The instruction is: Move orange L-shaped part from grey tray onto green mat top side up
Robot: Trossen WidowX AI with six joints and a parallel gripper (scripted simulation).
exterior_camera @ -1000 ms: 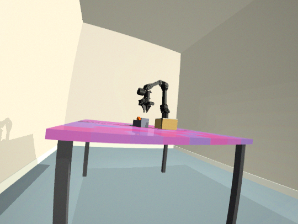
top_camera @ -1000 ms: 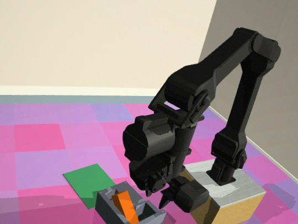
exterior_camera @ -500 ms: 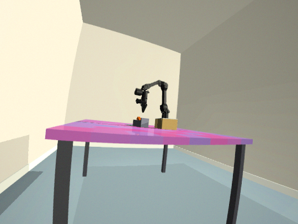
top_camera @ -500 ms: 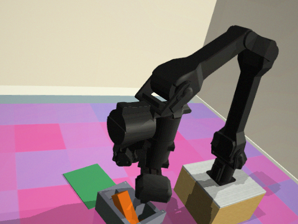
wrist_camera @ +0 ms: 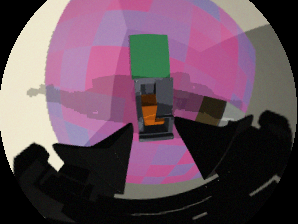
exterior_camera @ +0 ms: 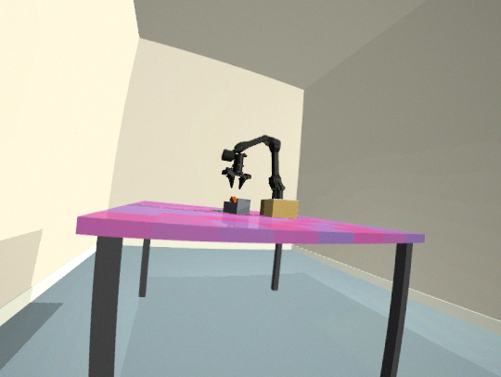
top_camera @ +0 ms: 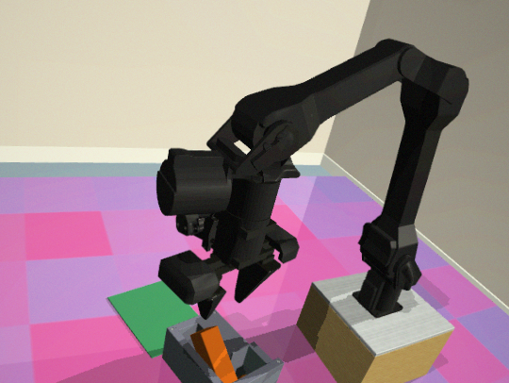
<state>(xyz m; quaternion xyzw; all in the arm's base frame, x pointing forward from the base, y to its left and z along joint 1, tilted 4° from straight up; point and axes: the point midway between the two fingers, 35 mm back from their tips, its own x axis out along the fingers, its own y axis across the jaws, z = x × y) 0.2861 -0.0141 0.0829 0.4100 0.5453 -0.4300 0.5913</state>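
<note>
Right now the orange L-shaped part is 10 cm below my gripper tip, 3 cm to the left of it and 2 cm behind it. Round my gripper tip: green mat (16 cm below, 15 cm to the right, 2 cm ahead).
</note>
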